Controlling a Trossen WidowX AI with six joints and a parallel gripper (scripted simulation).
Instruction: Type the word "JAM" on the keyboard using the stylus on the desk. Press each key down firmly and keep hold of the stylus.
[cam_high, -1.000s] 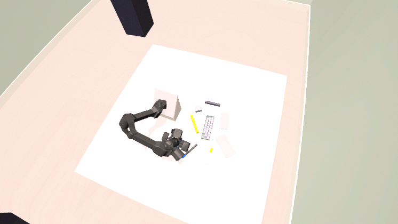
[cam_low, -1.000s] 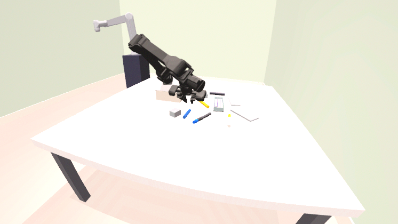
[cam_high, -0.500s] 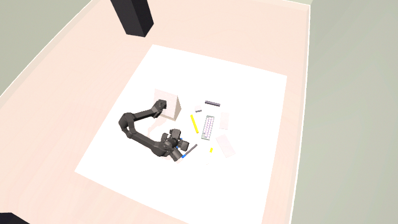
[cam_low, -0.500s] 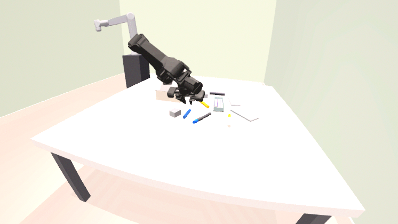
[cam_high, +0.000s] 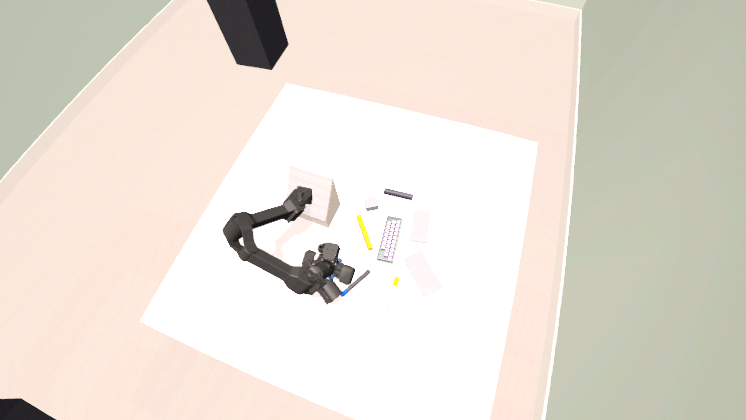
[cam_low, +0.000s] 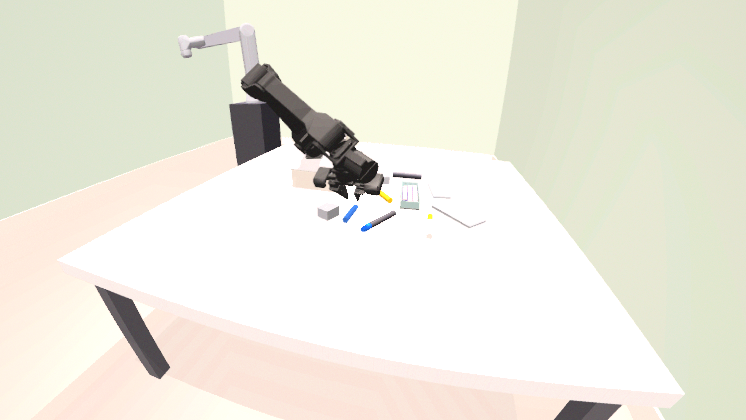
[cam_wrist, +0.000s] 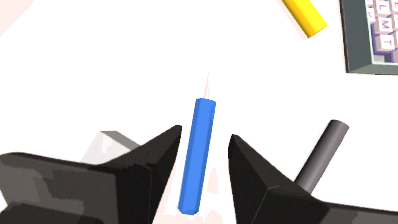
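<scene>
The blue stylus lies 4 cm below my gripper tip and 2 cm to the left of it. Round my gripper tip: blue-capped pen (7 cm to the right, 7 cm ahead, 4 cm below); then yellow marker (16 cm to the left, 6 cm ahead, 4 cm below); then grey stylus tip (5 cm to the left, 4 cm below).
</scene>
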